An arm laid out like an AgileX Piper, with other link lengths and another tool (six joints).
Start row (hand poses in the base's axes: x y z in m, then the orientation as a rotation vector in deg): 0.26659, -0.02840, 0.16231, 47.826, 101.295, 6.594
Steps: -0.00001, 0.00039, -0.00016, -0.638, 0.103, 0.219; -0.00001, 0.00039, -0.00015, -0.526, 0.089, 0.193; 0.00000, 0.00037, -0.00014, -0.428, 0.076, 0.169; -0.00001, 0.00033, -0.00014, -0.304, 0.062, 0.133; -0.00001, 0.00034, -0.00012, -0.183, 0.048, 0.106; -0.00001, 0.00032, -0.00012, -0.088, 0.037, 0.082; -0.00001, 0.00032, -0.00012, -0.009, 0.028, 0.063; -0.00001, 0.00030, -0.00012, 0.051, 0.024, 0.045
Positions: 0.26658, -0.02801, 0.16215, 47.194, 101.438, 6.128; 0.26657, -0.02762, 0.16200, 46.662, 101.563, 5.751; 0.26657, -0.02725, 0.16186, 46.219, 101.672, 5.451; 0.26656, -0.02692, 0.16172, 45.894, 101.761, 5.243; 0.26655, -0.02658, 0.16160, 45.677, 101.835, 5.131; 0.26654, -0.02626, 0.16148, 45.548, 101.897, 5.092; 0.26653, -0.02594, 0.16136, 45.491, 101.949, 5.115; 0.26652, -0.02564, 0.16124, 45.492, 101.994, 5.181
